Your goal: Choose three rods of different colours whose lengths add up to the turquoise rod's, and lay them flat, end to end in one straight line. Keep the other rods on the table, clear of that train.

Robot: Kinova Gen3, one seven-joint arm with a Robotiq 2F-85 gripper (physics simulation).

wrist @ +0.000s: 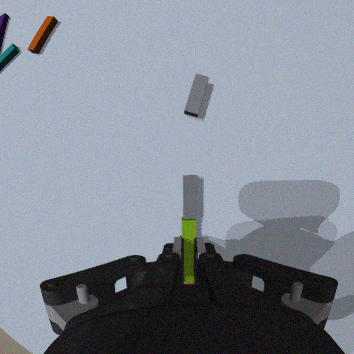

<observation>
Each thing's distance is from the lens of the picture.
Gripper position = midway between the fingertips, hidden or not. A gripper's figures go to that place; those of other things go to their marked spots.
my gripper [188, 248]: 17 cm
lime green rod [188, 226]: 16 cm
</observation>
